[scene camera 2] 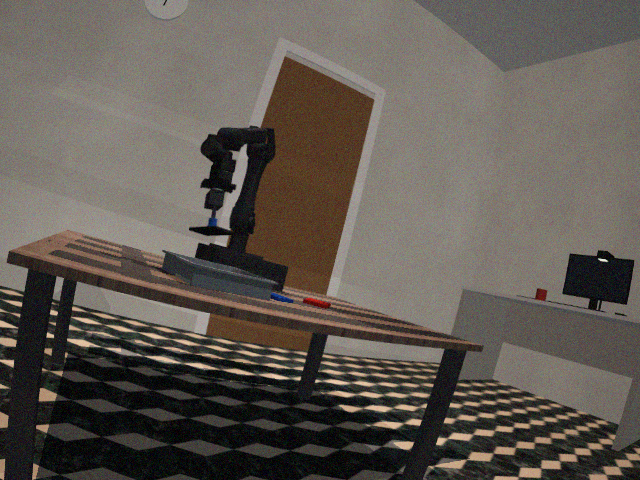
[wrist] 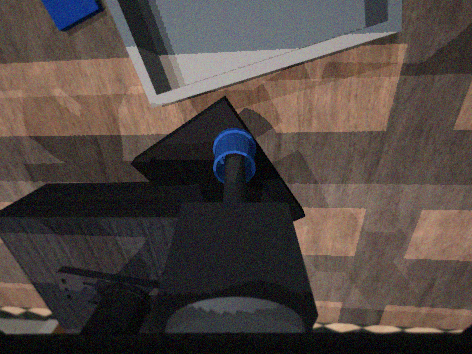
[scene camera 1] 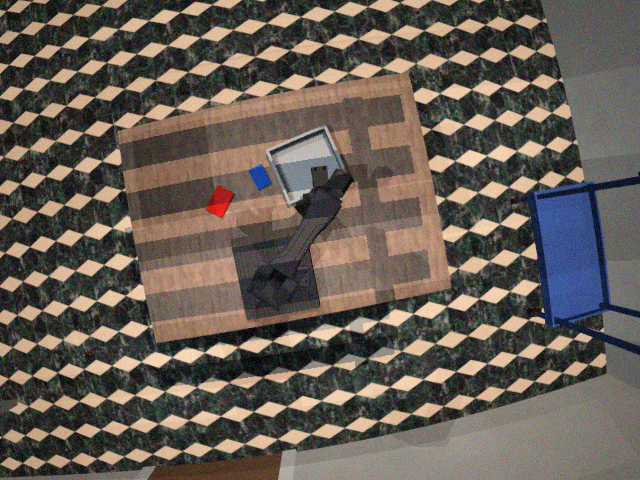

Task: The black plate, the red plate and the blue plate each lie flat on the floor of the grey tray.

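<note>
My suction gripper, a blue cup, holds the black plate nearly level in the air. In the scene camera 2 view the plate hangs above the height of the grey tray. In the wrist view it shows beside the tray's near corner. The arm covers the tray's near right part in the scene camera 1 view. The blue plate lies on the table just left of the tray. The red plate lies flat farther left; it does not show in the wrist view.
The arm's dark base plate is on the wooden table near its front edge. The tray has raised walls. A blue chair stands off to the right. A desk with a monitor stands apart.
</note>
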